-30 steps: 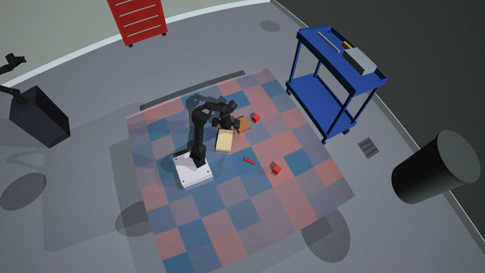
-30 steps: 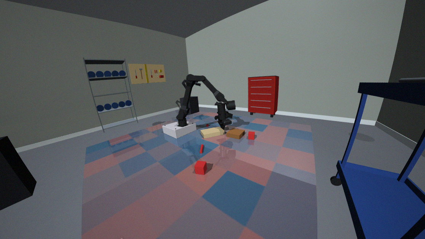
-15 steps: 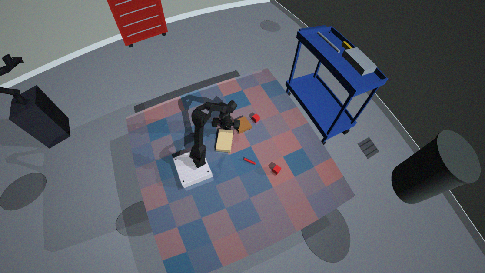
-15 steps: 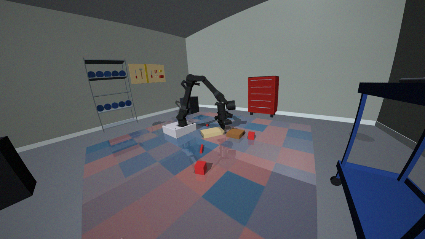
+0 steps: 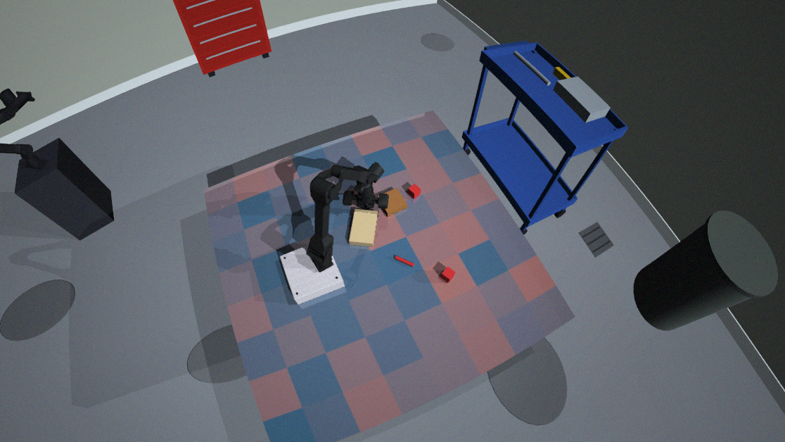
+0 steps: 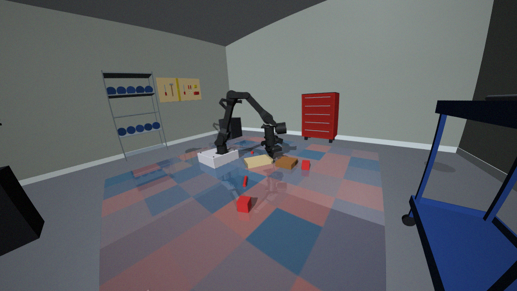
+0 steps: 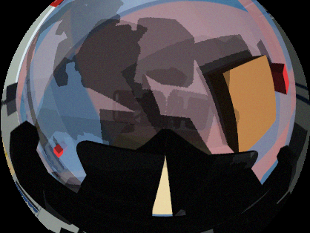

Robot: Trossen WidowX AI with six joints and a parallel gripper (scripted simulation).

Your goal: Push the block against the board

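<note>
My gripper tip is 7 cm to the left of the board and 6 cm past it. Also, from my gripper tip: red stick (29 cm to the right, 1 cm below); then square block (11 cm ahead, 3 cm to the right); then tiny red piece (19 cm behind, 6 cm to the left).
</note>
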